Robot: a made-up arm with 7 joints. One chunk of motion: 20 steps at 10 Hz.
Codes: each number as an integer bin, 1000 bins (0 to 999) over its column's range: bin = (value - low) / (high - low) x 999, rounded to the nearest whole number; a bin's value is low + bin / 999 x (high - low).
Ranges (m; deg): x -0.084..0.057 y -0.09..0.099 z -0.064..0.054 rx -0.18..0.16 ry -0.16..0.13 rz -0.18..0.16
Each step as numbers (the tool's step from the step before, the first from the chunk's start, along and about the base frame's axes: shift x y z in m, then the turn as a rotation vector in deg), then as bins.
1 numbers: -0.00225 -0.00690 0.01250 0.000 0.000 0.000
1 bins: 579 439 648 529 551 529
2 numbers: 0.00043 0.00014 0.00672 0.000 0.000 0.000
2 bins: 598 476 599 529 551 529
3 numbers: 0.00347 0.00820 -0.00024 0.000 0.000 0.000
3 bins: 620 519 540 529 551 529
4 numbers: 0.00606 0.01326 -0.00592 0.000 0.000 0.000
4 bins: 638 546 492 529 551 529
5 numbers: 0.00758 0.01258 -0.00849 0.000 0.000 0.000
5 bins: 649 542 470 529 551 529
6 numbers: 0.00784 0.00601 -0.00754 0.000 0.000 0.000
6 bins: 651 507 478 529 551 529
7 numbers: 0.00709 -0.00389 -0.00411 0.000 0.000 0.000
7 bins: 645 455 507 529 551 529
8 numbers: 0.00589 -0.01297 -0.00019 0.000 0.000 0.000
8 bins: 637 407 540 529 551 529
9 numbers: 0.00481 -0.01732 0.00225 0.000 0.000 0.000
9 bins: 629 384 561 529 551 529
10 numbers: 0.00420 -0.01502 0.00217 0.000 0.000 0.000
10 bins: 625 396 560 529 551 529
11 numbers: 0.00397 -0.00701 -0.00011 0.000 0.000 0.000
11 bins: 623 439 541 529 551 529
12 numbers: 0.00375 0.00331 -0.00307 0.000 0.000 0.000
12 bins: 622 493 516 529 551 529
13 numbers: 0.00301 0.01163 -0.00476 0.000 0.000 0.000
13 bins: 616 537 502 529 551 529
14 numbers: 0.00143 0.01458 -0.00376 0.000 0.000 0.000
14 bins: 605 553 510 529 551 529
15 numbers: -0.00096 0.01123 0.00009 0.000 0.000 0.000
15 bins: 588 535 543 529 551 529
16 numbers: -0.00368 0.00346 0.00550 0.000 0.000 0.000
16 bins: 569 494 588 529 551 529
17 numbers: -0.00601 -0.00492 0.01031 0.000 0.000 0.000
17 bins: 553 450 629 529 551 529
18 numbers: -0.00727 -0.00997 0.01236 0.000 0.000 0.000
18 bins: 544 423 646 529 551 529
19 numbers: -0.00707 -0.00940 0.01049 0.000 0.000 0.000
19 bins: 545 426 631 529 551 529
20 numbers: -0.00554 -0.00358 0.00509 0.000 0.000 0.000
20 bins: 556 457 585 529 551 529
